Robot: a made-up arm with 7 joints.
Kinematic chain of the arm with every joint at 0, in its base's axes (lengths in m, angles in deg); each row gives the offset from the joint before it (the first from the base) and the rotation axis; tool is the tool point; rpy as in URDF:
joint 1: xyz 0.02 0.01 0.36 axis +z
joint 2: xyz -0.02 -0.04 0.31 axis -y
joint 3: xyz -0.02 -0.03 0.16 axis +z
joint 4: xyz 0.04 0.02 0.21 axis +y
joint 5: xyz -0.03 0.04 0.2 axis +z
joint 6: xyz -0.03 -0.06 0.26 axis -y
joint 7: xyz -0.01 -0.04 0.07 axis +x
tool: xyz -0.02 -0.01 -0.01 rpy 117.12 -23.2 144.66
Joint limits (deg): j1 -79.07..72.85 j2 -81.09..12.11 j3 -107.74..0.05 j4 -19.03..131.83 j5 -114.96..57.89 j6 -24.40..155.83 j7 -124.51..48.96
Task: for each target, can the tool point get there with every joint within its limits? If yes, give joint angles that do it. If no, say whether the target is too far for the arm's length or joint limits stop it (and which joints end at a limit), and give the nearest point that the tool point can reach.
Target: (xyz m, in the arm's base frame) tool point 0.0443 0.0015 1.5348
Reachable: yes | joints 9.38 -1.48 -18.04 18.98 -51.20 62.53 -13.93
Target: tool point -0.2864 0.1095 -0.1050
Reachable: no: joint limits stop it (at a limit: joint 1, joint 2, joint 3, joint 4, joint 5) | nearest point -0.0352 0.1697 0.2043 | short by 0.403 m
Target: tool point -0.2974 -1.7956 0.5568
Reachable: no: too far | nearest point -0.1268 -0.9079 0.6582 | short by 0.910 m
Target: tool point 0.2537 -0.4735 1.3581
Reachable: yes | joints 12.99 -16.58 -87.56 62.30 6.22 20.20 -53.37
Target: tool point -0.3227 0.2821 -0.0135
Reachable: no: joint limits stop it (at a limit: joint 1, joint 2, joint 3, joint 5) | nearest point -0.0332 0.2514 0.1994 | short by 0.361 m
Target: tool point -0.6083 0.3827 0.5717
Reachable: no: joint limits stop it (at a limit: joint 1, joint 2, joint 3) | nearest point -0.5213 0.1837 0.6967 | short by 0.251 m
